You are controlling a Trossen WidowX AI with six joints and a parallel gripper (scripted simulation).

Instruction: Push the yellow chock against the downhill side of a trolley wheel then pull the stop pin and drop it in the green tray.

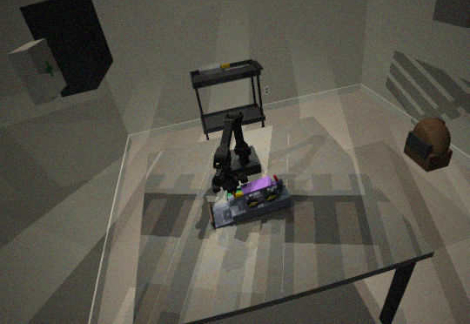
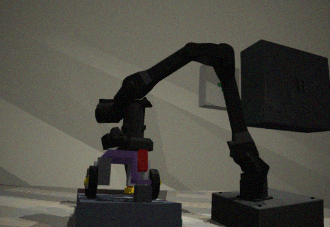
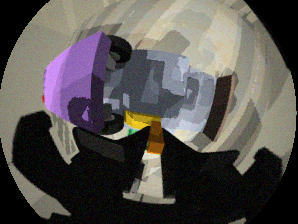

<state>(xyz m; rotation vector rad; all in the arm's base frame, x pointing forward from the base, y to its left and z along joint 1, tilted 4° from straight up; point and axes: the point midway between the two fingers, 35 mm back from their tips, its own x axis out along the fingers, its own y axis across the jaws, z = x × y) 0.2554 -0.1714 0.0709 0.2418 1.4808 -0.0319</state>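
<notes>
The yellow chock lies 2 cm to the left of my gripper tip. Also, from my gripper tip: red-headed stop pin (22 cm to the left, 7 cm ahead, 4 cm above); green tray (10 cm below, 8 cm behind, 4 cm to the left); purple trolley (11 cm to the left, 7 cm ahead, 2 cm above).
</notes>
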